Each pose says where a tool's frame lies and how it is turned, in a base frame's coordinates. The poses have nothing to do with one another.
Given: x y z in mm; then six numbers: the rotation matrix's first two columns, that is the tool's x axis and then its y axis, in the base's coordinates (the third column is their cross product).
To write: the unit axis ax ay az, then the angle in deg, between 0 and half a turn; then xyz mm. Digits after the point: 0 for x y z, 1 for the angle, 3 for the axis.
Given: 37 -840 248 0.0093 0.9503 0.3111 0.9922 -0.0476 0.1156
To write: -0.709 -0.688 -0.154 172.2 37 -840 248
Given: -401 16 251 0.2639 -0.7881 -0.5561 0.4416 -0.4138 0.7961
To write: 0.703 -0.169 -0.691 117.1 -401 16 251
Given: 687 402 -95 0.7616 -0.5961 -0.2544 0.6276 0.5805 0.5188
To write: 0.658 0.057 -0.751 54.6 687 402 -95
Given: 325 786 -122 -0.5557 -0.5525 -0.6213 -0.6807 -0.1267 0.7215
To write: -0.469 0.660 0.588 173.7 325 786 -122
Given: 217 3 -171 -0.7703 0.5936 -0.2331 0.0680 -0.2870 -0.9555
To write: -0.294 -0.580 0.760 159.8 217 3 -171
